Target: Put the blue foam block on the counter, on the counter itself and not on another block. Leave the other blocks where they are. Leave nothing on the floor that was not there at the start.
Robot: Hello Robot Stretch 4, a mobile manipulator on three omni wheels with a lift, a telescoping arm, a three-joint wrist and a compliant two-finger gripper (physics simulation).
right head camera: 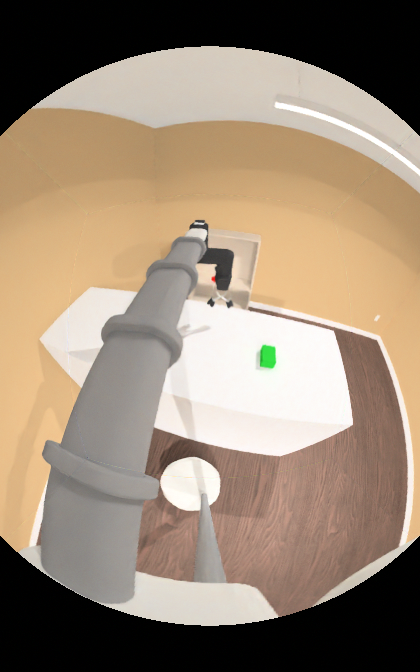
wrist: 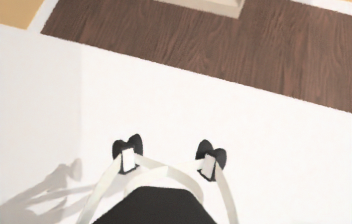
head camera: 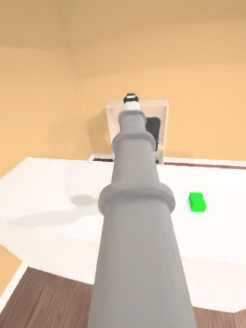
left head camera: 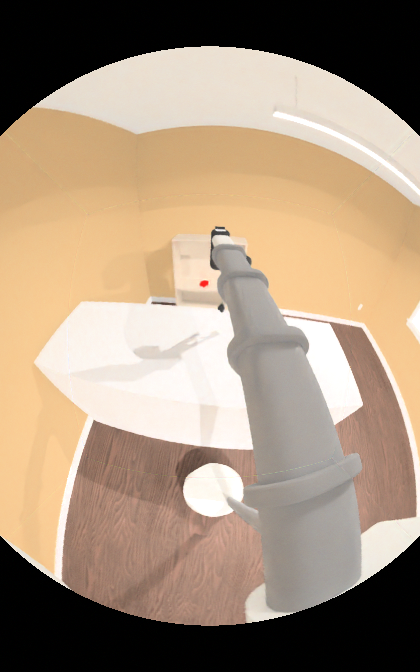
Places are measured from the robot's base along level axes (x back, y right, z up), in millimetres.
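Where they show: gripper, fingertip midpoint: (wrist: 170,149).
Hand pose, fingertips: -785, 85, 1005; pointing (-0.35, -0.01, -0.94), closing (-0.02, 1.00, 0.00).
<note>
After its pixels a point has its place, as x, y, z.
The blue foam block does not show in any view. The white counter (head camera: 50,190) @(-717, -539, 882) (left head camera: 100,330) (right head camera: 310,380) (wrist: 280,150) @(-820, 272, 882) stretches across the scene. A green block (head camera: 197,201) @(-568, 309, 927) (right head camera: 268,356) lies on its right part. A small red block (left head camera: 204,283) (right head camera: 213,279) lies in the shelf unit behind the counter, partly covered by the wrist in the right head camera view. My gripper (right head camera: 220,303) (wrist: 170,149) @(-785, 85, 1005) is open and empty, fingers spread, above the counter near its far edge, to the left of the green block. The arm hides part of the counter in the head views.
The pale shelf unit (left head camera: 176,270) (right head camera: 254,270) (wrist: 220,6) @(-1944, 315, 45) stands against the back wall, with a strip of brown floor (wrist: 200,45) @(-1662, 203, -28) between it and the counter. My extended arm (head camera: 135,240) @(-154, -1, 1410) (left head camera: 295,400) (right head camera: 120,390) passes over the counter. My round white base part (left head camera: 213,490) (right head camera: 190,484) shows before the counter.
</note>
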